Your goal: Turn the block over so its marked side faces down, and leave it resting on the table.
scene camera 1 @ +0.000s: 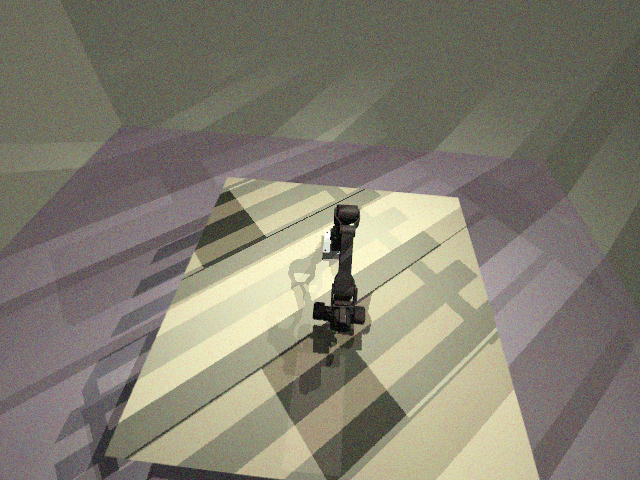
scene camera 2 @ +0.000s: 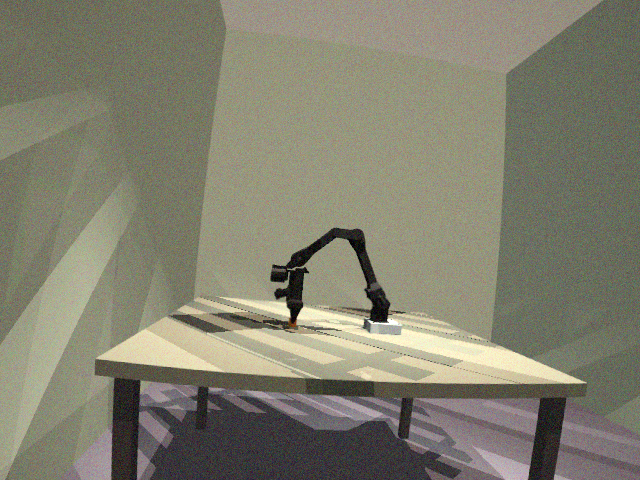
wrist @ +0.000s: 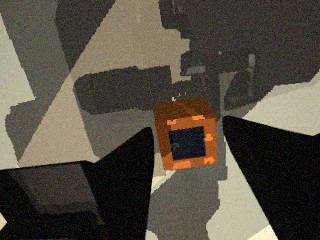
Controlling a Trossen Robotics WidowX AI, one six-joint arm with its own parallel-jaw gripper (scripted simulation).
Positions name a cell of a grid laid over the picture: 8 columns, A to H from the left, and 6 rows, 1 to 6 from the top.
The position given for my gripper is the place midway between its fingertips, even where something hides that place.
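Note:
My gripper (wrist: E4) in sight. Orange block (wrist: E4), likewise.

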